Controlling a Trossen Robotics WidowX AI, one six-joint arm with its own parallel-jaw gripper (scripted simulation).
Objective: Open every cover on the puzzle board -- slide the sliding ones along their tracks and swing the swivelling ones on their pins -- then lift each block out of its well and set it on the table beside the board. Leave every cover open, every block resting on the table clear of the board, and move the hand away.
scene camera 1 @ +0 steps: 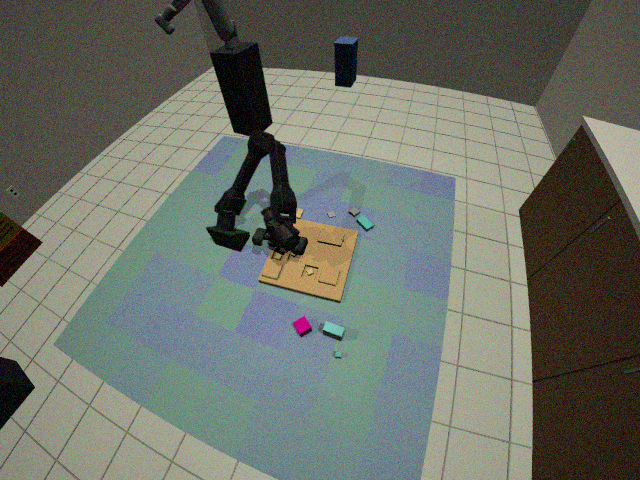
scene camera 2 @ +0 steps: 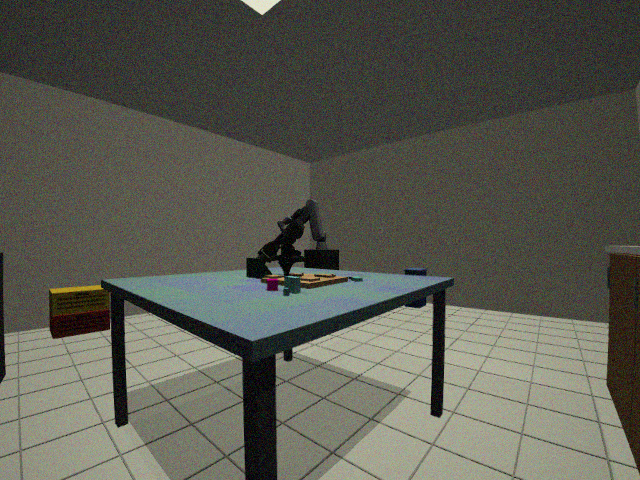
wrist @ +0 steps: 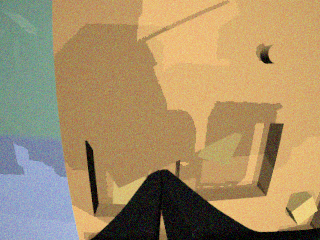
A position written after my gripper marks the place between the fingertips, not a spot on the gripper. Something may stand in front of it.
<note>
I see my gripper point(wrist: 159, 177), a tan puzzle board point(scene camera 1: 293, 276) and a small tan block point(wrist: 221, 151).
The tan puzzle board shows as well in scene camera 2 point(scene camera 2: 323, 281) and in the wrist view point(wrist: 267, 169).
</note>
